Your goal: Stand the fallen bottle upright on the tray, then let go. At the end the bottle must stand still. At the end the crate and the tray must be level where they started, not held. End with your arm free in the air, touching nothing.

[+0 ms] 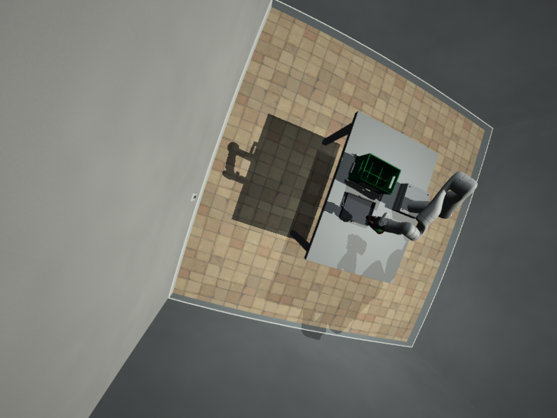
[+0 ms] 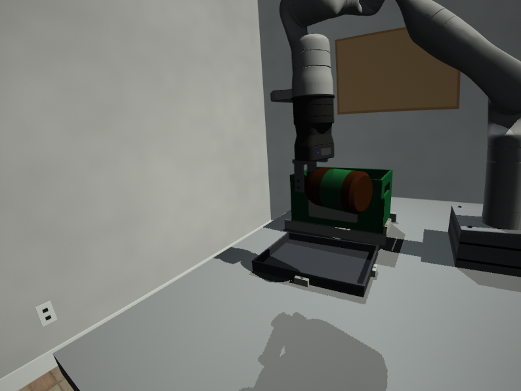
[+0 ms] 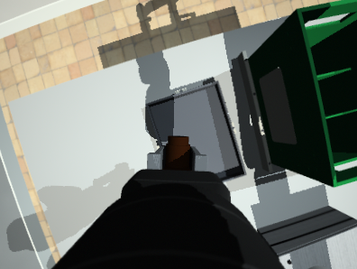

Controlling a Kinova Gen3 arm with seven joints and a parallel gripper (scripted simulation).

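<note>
Right now my hand is 5 cm past the brown bottle, 1 cm to the right of it and 1 cm above it. The rest, counted from my hand: green crate 30 cm to the right, 12 cm below, 7 cm ahead; black tray 19 cm below, 5 cm to the right.
</note>
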